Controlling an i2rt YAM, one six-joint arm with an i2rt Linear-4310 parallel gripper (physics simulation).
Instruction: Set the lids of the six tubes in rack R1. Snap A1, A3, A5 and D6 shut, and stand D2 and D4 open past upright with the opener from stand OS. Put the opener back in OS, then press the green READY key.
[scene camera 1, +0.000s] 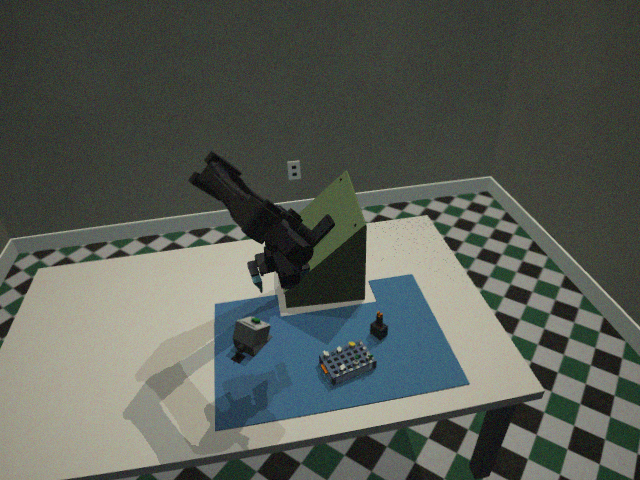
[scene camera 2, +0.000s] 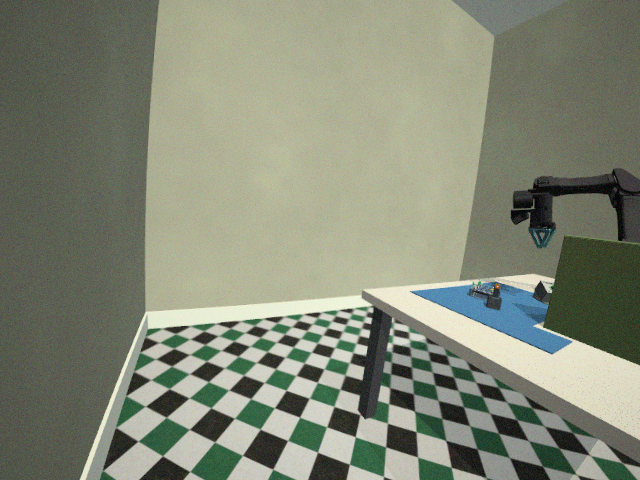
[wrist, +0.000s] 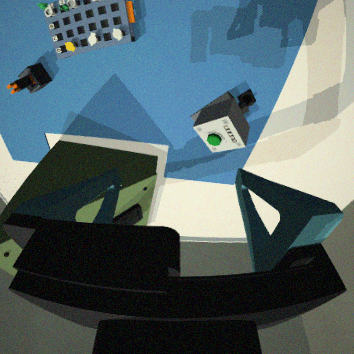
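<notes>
Gripper (wrist: 177, 174) open, holding nothing. Grey box with green button (scene camera 1: 250, 335), visible to me also in the wrist view (wrist: 221, 124). Blue mat (scene camera 1: 284, 380), in scene camera 2 (scene camera 2: 519, 312) and in the wrist view (wrist: 145, 90) as well. A dark stand (wrist: 38, 73) is visible too.
</notes>
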